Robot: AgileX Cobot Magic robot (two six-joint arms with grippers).
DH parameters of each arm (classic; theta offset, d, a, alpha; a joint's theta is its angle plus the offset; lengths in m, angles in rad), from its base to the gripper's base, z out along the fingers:
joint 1: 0 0.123 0 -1.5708
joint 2: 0.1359 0 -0.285 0
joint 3: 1.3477 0 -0.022 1.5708
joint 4: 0 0.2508 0 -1.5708
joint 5: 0 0 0.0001 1.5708
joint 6: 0 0.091 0 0
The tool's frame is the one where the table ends.
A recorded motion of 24 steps. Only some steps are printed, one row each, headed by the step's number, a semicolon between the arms.
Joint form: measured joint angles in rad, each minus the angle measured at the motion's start. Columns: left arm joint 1, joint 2, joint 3, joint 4, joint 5, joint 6; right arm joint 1, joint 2, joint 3, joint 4, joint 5, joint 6.
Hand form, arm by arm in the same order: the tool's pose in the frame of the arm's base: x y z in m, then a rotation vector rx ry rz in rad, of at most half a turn. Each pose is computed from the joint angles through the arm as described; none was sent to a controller.
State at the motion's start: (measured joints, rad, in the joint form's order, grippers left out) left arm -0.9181 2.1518 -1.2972 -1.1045 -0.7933 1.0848; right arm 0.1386 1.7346 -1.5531 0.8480 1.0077 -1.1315
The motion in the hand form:
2: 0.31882 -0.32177 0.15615 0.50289 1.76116 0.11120; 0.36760 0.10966 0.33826 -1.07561 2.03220 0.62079
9: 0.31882 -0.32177 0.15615 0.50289 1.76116 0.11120; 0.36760 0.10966 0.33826 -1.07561 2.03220 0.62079
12: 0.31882 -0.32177 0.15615 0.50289 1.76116 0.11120; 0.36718 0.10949 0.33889 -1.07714 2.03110 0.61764
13: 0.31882 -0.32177 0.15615 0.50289 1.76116 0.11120; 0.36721 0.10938 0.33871 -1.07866 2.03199 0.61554
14: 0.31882 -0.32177 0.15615 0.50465 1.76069 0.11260; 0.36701 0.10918 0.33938 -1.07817 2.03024 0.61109
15: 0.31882 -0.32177 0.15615 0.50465 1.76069 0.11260; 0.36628 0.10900 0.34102 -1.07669 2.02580 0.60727
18: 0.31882 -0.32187 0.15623 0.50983 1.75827 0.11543; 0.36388 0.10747 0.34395 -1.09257 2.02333 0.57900
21: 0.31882 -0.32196 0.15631 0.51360 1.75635 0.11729; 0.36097 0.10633 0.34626 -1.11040 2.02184 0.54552
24: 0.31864 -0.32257 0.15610 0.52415 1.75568 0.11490; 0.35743 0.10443 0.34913 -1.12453 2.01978 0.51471
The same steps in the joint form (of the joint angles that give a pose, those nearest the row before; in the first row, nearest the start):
2: 0.0000 0.0000 0.0000 0.0000 0.0000 0.0000; 0.0000 0.0000 0.0000 0.0000 0.0019 0.0000
9: 0.0000 0.0000 0.0000 0.0000 0.0000 0.0000; 0.0000 0.0000 0.0000 0.0000 0.0019 0.0000
12: 0.0000 0.0000 0.0000 0.0000 0.0000 0.0000; 0.0000 -0.0020 0.0000 -0.0022 0.0019 0.0000
13: 0.0000 0.0000 0.0000 0.0000 0.0000 0.0000; 0.0000 -0.0019 0.0000 -0.0044 0.0019 0.0000
14: 0.0000 0.0000 0.0000 0.0000 0.0000 0.0020; 0.0000 -0.0037 0.0000 -0.0061 -0.0003 0.0000
15: 0.0000 0.0000 0.0000 0.0000 0.0000 0.0020; 0.0000 -0.0079 0.0000 -0.0060 -0.0025 0.0000
18: 0.0000 0.0000 0.0000 0.0020 0.0000 0.0059; 0.0000 -0.0192 0.0000 -0.0290 -0.0022 0.0000
21: 0.0000 0.0000 0.0000 0.0038 0.0000 0.0085; 0.0023 -0.0322 0.0039 -0.0561 -0.0059 0.0000
24: 0.0000 0.0000 0.0000 0.0089 0.0064 0.0108; 0.0022 -0.0480 0.0098 -0.0801 -0.0079 0.0000

